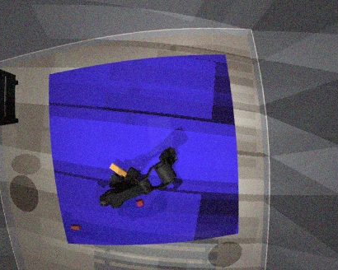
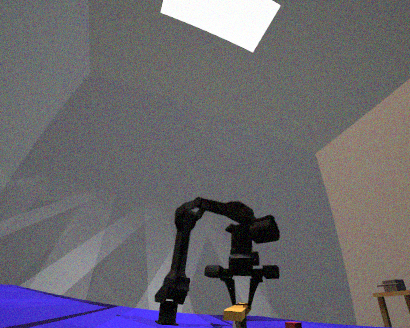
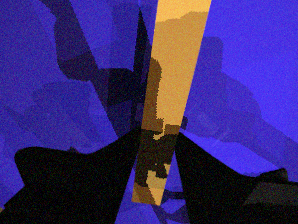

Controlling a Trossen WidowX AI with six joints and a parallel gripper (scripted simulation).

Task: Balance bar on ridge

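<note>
The yellow bar lies 20 mm ahead of my gripper tip and 20 mm to the right of it. The rest, counted from my gripper tip: flat red piece: 490 mm ahead, 380 mm to the left, 60 mm below.
</note>
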